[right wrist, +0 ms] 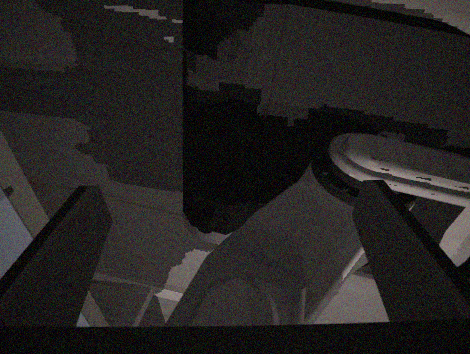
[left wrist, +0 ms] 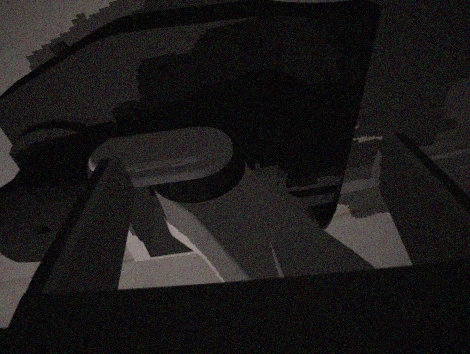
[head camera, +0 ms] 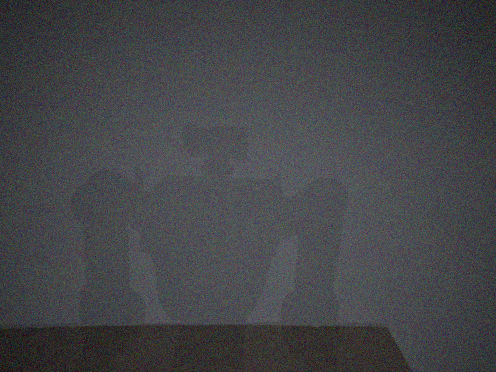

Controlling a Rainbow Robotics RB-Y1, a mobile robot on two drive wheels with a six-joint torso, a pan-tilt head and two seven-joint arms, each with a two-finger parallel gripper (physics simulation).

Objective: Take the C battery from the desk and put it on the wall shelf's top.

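Places are measured from the robot's base along level axes (x right, y ahead, z up), in centimetres.
Where they show: left gripper, fingertip midpoint: (left wrist: 252, 163); right gripper, fingertip midpoint: (right wrist: 231, 200).
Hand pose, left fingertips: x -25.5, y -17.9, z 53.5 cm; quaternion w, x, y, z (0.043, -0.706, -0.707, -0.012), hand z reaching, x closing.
After its pixels a point has its place.
The desk (head camera: 200, 350) @(x -15.5, y 68.8, z 72.1 cm) shows as a dark brown top along the bottom of the head view, its right edge slanting down at the lower right. Neither the C battery nor the wall shelf shows in the head view. My left gripper (left wrist: 252, 163) @(x -25.5, y -17.9, z 53.5 cm) is open in the left wrist view, its two dark fingers wide apart with no object held. My right gripper (right wrist: 231, 200) @(x 20.1, y -9.0, z 54.4 cm) is open in the right wrist view, also with no object held. Neither gripper shows in the head view, so where they are relative to the desk and the battery cannot be told.
A dim grey wall (head camera: 410, 125) @(x 34.3, y 86.1, z 130.9 cm) rises behind the desk, with the robot's shadow (head camera: 215, 240) @(x -13.5, y 81.1, z 98.2 cm) on it. Parts of the robot's own body (left wrist: 300, 90) @(x -11.3, y -4.6, z 19.1 cm) (right wrist: 350, 70) @(x 15.6, y -18.4, z 16.9 cm) fill much of both wrist views. Pale floor (left wrist: 160, 270) @(x 65.1, y -48.1, z 0.1 cm) shows beneath. The light is very low.
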